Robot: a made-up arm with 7 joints. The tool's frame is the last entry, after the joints. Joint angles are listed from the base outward.
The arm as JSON. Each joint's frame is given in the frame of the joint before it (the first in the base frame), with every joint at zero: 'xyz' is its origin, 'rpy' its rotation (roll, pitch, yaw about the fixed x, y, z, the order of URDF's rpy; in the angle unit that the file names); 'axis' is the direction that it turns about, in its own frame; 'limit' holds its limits. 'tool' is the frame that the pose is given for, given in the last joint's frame.
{
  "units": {
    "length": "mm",
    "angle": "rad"
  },
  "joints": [
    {
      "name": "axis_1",
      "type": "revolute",
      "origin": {
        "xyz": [
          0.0,
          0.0,
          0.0
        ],
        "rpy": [
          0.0,
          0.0,
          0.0
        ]
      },
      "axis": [
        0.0,
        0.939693,
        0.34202
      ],
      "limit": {
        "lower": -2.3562,
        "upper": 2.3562
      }
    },
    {
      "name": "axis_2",
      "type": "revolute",
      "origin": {
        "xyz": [
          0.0,
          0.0,
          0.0
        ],
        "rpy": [
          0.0,
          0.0,
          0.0
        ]
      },
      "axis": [
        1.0,
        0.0,
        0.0
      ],
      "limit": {
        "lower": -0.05,
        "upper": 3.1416
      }
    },
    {
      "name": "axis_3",
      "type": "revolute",
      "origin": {
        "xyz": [
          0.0,
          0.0,
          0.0
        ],
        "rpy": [
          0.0,
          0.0,
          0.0
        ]
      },
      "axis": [
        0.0,
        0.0,
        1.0
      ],
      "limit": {
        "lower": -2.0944,
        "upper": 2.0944
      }
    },
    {
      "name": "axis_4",
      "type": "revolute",
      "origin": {
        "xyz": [
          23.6,
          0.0,
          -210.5
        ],
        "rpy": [
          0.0,
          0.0,
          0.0
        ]
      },
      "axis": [
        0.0,
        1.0,
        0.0
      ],
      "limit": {
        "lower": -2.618,
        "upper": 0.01
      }
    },
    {
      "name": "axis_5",
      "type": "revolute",
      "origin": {
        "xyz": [
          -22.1,
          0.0,
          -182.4
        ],
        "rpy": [
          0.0,
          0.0,
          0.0
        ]
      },
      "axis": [
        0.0,
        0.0,
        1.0
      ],
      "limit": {
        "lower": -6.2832,
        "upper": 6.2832
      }
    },
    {
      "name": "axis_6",
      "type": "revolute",
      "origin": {
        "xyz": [
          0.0,
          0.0,
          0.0
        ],
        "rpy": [
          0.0,
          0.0,
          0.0
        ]
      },
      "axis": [
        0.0,
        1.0,
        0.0
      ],
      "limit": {
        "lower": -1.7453,
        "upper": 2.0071
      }
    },
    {
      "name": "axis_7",
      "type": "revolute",
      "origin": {
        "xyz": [
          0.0,
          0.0,
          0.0
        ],
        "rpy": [
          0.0,
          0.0,
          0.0
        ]
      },
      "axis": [
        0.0,
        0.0,
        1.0
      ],
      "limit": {
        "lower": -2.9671,
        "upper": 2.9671
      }
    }
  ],
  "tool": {
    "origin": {
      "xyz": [
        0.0,
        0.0,
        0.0
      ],
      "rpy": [
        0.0,
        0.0,
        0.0
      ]
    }
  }
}
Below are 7 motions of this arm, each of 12 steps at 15 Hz.
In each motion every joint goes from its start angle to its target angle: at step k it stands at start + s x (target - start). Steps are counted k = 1, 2, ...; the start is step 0. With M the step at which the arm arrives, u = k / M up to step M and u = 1 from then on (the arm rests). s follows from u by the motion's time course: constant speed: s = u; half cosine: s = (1 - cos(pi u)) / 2; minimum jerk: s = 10 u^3 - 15 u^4 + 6 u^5.
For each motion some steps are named. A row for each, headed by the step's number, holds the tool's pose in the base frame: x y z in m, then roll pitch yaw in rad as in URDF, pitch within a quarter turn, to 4 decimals.
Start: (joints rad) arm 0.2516 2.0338 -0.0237 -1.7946 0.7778 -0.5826 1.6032
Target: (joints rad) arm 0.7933 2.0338 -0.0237 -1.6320 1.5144 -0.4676 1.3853
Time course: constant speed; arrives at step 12
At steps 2, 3, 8, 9, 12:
2: 0.2006 0.2021 0.0173 -1.3604 -0.9389 0.8460
3: 0.1983 0.2074 0.0099 -1.3496 -0.8930 0.8956
8: 0.1806 0.2333 -0.0252 -1.2390 -0.6962 1.1237
9: 0.1759 0.2383 -0.0317 -1.2090 -0.6644 1.1679
12: 0.1596 0.2528 -0.0498 -1.1087 -0.5853 1.3010

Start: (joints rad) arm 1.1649 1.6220 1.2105 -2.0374 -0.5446 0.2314 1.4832
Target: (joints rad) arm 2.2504 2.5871 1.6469 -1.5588 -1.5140 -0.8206 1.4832
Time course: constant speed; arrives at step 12
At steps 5, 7, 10, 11, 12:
5: 0.2182 0.1678 0.0115 1.0281 -0.2507 -1.7882
7: 0.2392 0.1557 -0.0261 0.7412 -0.1571 -1.8778
10: 0.2532 0.1335 -0.0973 0.3345 -0.1090 -2.0292
11: 0.2522 0.1249 -0.1234 0.2081 -0.1138 -2.0761
12: 0.2482 0.1157 -0.1499 0.0868 -0.1268 -2.1186

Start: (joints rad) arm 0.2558 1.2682 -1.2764 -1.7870 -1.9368 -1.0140 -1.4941
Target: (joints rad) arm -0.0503 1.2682 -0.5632 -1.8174 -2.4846 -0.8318 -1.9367
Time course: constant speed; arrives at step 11
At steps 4, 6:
4: 0.0706 0.1344 -0.2366 0.2945 0.2286 0.9625
6: 0.1082 0.1373 -0.2192 0.1134 0.0585 0.8036

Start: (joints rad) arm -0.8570 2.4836 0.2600 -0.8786 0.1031 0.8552 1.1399
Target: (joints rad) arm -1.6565 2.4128 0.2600 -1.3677 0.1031 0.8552 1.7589
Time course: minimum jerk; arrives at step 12
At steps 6, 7, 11, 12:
6: -0.1327 0.1526 0.2944 -2.3093 0.0628 -2.6764
7: -0.1511 0.1483 0.2794 -2.3454 0.2292 -2.7828
11: -0.1873 0.1400 0.2386 -2.5216 0.5821 -3.0575
12: -0.1878 0.1399 0.2379 -2.5255 0.5870 -3.0624

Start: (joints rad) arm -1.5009 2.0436 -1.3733 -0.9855 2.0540 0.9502 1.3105
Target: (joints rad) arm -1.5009 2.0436 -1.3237 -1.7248 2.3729 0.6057 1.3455
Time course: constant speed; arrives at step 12
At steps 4, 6, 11, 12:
4: 0.1490 0.2835 0.1347 -1.0580 0.0770 1.7509
6: 0.1599 0.2640 0.1305 -1.0884 0.1021 1.6376
11: 0.1761 0.2116 0.1171 -1.1501 0.1831 1.3666
12: 0.1773 0.2007 0.1139 -1.1601 0.2024 1.3149

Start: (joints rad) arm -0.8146 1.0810 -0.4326 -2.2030 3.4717 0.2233 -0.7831
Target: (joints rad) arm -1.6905 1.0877 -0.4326 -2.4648 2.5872 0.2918 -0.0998
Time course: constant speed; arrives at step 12
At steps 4, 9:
4: 0.1863 -0.0130 0.0855 -2.1972 -0.8613 0.3119
9: 0.1275 -0.0367 0.1316 -2.1942 -1.3487 0.1641

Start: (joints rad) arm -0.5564 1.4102 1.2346 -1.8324 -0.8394 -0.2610 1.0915
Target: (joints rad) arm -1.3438 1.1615 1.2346 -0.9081 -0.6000 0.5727 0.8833
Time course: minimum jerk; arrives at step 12
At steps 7, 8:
7: 0.0677 0.3074 0.1477 -2.1807 -0.2230 -2.6952
8: 0.0927 0.3166 0.1414 -1.9746 -0.2567 -2.9343

